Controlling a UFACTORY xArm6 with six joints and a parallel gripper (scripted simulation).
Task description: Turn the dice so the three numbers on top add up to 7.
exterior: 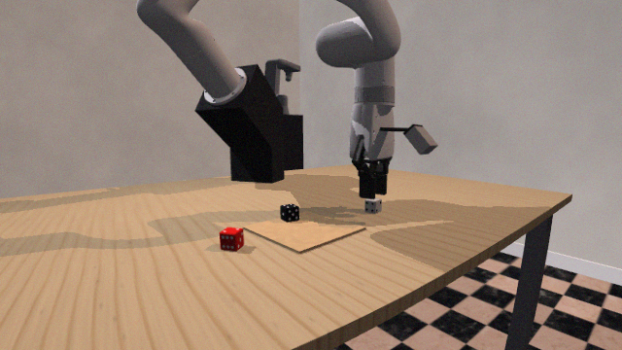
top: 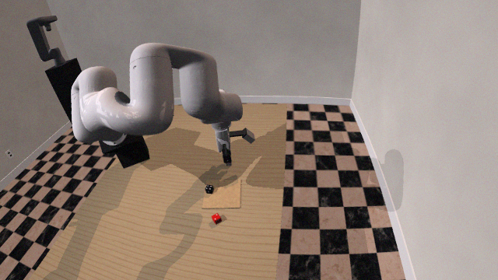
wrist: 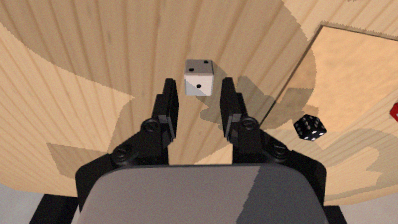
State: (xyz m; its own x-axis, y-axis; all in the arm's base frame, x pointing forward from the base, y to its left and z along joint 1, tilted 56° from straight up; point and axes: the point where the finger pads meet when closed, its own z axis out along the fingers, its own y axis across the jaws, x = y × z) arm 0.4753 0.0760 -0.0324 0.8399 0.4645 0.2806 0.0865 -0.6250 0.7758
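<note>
The white die lies 40 mm below my hand. From my hand the other things lie so: tan mat: 20 mm behind, 170 mm to the right, 50 mm below; red die: 30 mm behind, 290 mm to the right, 40 mm below; black die: 60 mm behind, 150 mm to the right, 30 mm below.
</note>
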